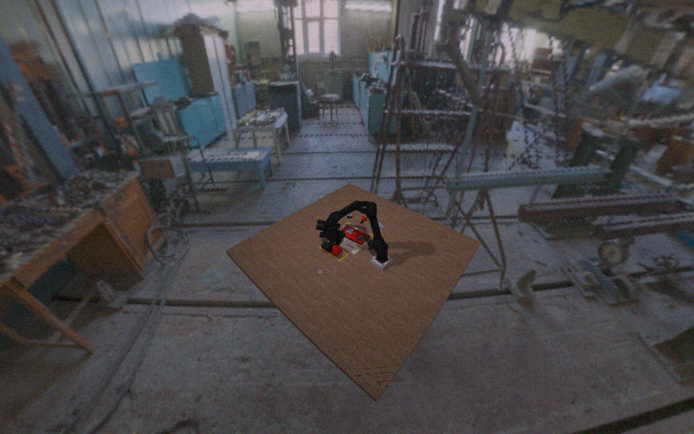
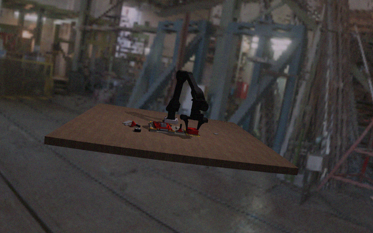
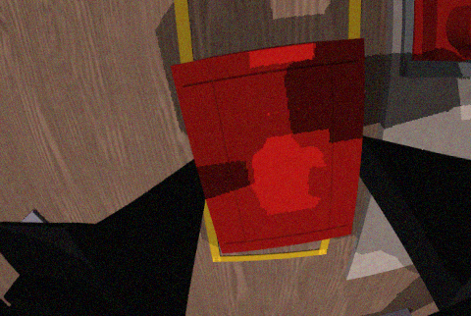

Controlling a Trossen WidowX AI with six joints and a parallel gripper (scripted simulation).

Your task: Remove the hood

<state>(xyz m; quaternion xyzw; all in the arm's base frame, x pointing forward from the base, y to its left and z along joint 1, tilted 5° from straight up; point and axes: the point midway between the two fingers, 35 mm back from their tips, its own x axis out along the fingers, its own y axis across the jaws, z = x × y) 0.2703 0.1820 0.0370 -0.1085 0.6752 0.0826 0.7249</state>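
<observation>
The red hood is right at my gripper tip. From my gripper tip the other things lie so: black wheel (24 cm ahead, 32 cm to the right); then base plate (4 cm ahead, 18 cm to the right); then grey disc (10 cm behind, 17 cm to the left, 1 cm below).
</observation>
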